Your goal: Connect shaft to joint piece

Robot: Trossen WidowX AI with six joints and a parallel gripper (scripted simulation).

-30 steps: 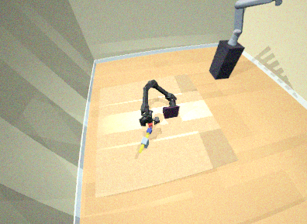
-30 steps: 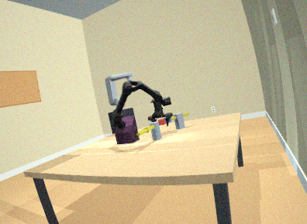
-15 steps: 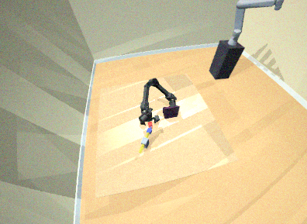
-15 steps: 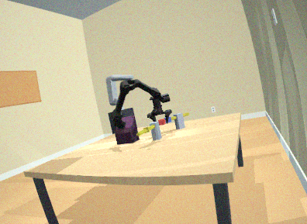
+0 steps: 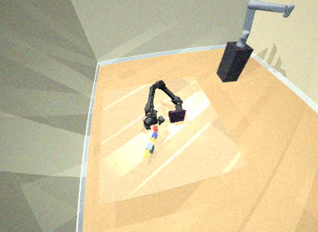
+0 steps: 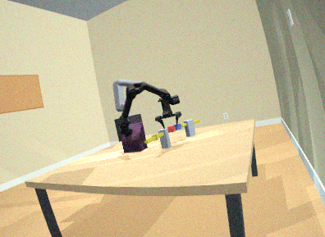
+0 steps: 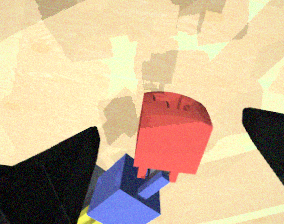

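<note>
Right now my gripper tip is 1 cm to the right of the red joint piece and 1 cm above it.
</note>
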